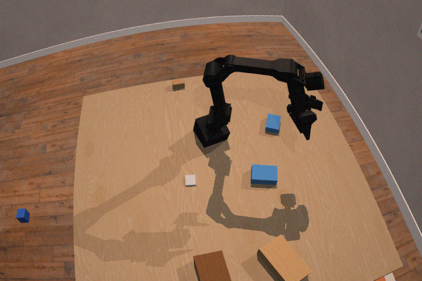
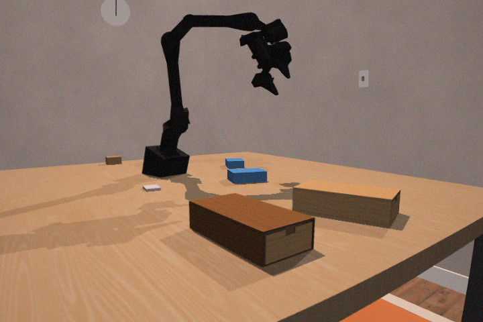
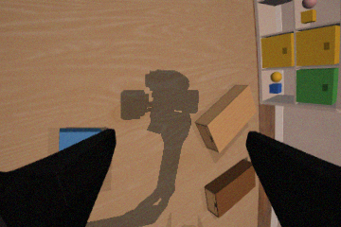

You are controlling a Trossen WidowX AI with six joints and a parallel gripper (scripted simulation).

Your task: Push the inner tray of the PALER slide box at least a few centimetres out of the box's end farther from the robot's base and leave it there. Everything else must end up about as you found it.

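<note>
Right now the inner tray is 370 mm ahead of my hand, 290 mm below it and 120 mm to the right of it. The rest, counted from my hand: small brown block 660 mm behind, 360 mm to the right, 300 mm below; white block 380 mm to the right, 310 mm below, 70 mm behind.
</note>
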